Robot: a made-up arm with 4 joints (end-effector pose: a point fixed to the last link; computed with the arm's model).
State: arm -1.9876 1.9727 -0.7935 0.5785
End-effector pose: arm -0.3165 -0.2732 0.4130 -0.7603 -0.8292 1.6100
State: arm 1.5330 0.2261 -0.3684 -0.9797
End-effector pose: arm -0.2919 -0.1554 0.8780 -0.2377 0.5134 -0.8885
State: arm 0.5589 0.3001 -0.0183 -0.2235
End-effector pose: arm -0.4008 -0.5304 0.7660 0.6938 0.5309 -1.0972
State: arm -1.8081 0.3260 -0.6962 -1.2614
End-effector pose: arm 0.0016 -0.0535 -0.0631 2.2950 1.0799 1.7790
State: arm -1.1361 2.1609 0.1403 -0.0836
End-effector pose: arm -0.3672 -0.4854 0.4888 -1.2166 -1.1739 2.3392
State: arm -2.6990 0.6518 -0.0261 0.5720
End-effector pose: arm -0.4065 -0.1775 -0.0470 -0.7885 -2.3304 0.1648
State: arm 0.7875 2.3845 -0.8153 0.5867
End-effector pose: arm -0.1823 -0.1380 0.2858 -2.2528 2.0247 0.3931
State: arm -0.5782 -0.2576 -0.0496 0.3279
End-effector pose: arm -0.1883 -0.7328 0.2512 1.3648 1.4391 -0.5141
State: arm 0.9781 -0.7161 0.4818 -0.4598
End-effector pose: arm -0.1128 -0.1365 0.8818 -0.7690 0.7611 -0.7330
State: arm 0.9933 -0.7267 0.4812 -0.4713
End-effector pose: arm -0.1091 -0.1275 0.8780 -0.7925 0.7693 -0.7310
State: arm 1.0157 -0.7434 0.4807 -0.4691
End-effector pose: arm -0.1081 -0.1158 0.8748 -0.8154 0.7681 -0.7349
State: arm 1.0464 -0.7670 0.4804 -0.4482
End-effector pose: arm -0.1107 -0.1010 0.8727 -0.8357 0.7538 -0.7465
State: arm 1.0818 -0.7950 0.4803 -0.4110
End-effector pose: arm -0.1167 -0.0849 0.8717 -0.8510 0.7280 -0.7637
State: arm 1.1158 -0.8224 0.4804 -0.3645
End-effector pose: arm -0.1248 -0.0702 0.8717 -0.8591 0.6955 -0.7829
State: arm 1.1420 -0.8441 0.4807 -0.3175
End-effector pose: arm -0.1338 -0.0595 0.8728 -0.8583 0.6623 -0.8002
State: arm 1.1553 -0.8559 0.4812 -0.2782
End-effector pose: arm -0.1422 -0.0550 0.8752 -0.8484 0.6338 -0.8129
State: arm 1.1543 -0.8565 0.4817 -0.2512
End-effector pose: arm -0.1491 -0.0571 0.8788 -0.8305 0.6138 -0.8200
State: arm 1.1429 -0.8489 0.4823 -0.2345
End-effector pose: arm -0.1546 -0.0639 0.8832 -0.8078 0.6009 -0.8231
